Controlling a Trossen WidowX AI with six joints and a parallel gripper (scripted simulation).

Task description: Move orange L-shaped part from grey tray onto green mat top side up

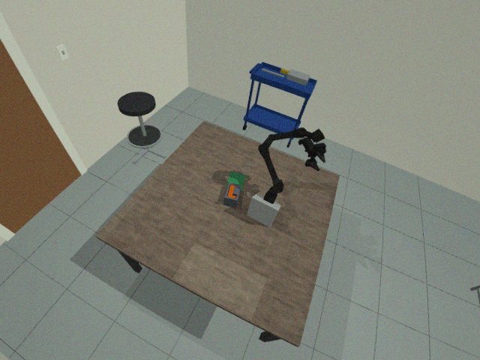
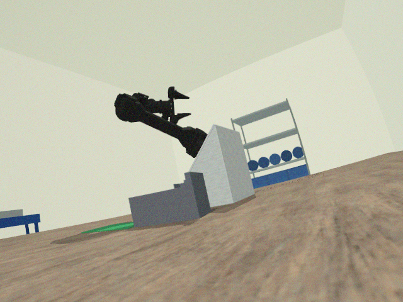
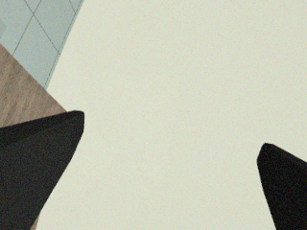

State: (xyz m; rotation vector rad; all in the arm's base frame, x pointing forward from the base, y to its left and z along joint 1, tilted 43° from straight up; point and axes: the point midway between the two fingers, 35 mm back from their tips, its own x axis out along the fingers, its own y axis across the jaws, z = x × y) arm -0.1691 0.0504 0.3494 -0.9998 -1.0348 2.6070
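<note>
Now: gripper tip 42 cm short of the orange L-shaped part, 21 cm to the right of it and 40 cm above it. Also, from my gripper tip: green mat (48 cm ahead, 5 cm to the left, 46 cm below).
</note>
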